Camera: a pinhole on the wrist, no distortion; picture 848 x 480 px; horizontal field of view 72.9 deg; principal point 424.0 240.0 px. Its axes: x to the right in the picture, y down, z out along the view. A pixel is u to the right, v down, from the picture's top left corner.
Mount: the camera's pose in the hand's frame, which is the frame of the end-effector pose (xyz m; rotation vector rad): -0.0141 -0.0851 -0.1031 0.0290 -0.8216 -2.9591
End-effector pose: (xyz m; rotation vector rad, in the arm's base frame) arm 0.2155 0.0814 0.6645 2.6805 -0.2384 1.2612
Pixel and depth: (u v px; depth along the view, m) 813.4 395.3 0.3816
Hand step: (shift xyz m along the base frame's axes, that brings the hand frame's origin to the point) 0.0299 -0.0447 -0.3903
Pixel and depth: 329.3 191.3 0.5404
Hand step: 0.2324 -0.3097 -0.1508
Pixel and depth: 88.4 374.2 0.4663
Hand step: 0.4013 -0.1745 -0.0231
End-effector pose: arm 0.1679 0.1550 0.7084 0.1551 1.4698 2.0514
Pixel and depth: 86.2 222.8 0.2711
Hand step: -0.0853 0.1594 0.0795
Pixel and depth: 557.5 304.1 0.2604
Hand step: 0.1163 0.0633 0.0887
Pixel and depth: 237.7 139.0 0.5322
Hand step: -0.0912 0.2637 0.3340
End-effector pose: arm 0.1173 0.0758 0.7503 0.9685 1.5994 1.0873
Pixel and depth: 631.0 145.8 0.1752
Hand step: 0.0545 -0.0656 0.0409
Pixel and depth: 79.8 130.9 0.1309
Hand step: -0.0170 0.0558 -0.0058
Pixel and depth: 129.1 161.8 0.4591
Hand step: 0.2214 0.3055 0.1157
